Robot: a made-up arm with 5 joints.
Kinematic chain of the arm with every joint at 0, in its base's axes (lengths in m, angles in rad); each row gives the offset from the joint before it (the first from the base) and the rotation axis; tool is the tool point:
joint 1: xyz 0 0 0.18 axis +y
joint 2: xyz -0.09 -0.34 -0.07 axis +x
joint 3: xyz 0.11 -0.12 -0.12 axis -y
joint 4: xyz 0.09 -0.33 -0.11 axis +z
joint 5: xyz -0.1 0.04 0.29 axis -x
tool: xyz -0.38 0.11 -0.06
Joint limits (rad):
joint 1: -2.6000..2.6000
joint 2: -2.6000..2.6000
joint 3: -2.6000..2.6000
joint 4: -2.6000..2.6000
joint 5: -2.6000..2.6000
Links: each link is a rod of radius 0.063 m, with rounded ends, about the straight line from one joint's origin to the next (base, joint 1, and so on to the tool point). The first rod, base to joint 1, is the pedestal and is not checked.
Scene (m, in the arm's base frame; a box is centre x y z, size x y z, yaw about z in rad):
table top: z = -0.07
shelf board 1: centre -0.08 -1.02 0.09 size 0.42 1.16 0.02 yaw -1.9
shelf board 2: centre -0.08 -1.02 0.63 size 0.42 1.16 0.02 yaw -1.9
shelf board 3: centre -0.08 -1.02 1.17 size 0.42 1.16 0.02 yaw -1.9
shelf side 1: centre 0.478 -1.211 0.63 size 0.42 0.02 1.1 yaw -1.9
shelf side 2: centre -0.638 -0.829 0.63 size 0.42 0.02 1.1 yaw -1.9
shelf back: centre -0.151 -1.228 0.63 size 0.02 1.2 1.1 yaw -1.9
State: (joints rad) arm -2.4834 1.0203 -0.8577 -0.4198 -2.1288
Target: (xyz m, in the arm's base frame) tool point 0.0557 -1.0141 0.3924
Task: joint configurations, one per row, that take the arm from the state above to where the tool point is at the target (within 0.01 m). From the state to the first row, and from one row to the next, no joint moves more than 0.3 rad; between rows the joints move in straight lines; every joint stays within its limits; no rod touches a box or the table.
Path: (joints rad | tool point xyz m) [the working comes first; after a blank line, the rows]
Joints at the target: -2.5672 0.7449 -0.9867 0.3239 -2.2794
Straight joint move there: clear.

1: -2.5113 0.9285 -0.9007 -0.1719 -2.1790 | 0.0543 -0.8377 0.2947
2: -2.5392 0.8367 -0.9437 0.0760 -2.2292 | 0.0633 -0.9302 0.3374
3: -2.5672 0.7449 -0.9867 0.3239 -2.2794 | 0.0557 -1.0141 0.3924

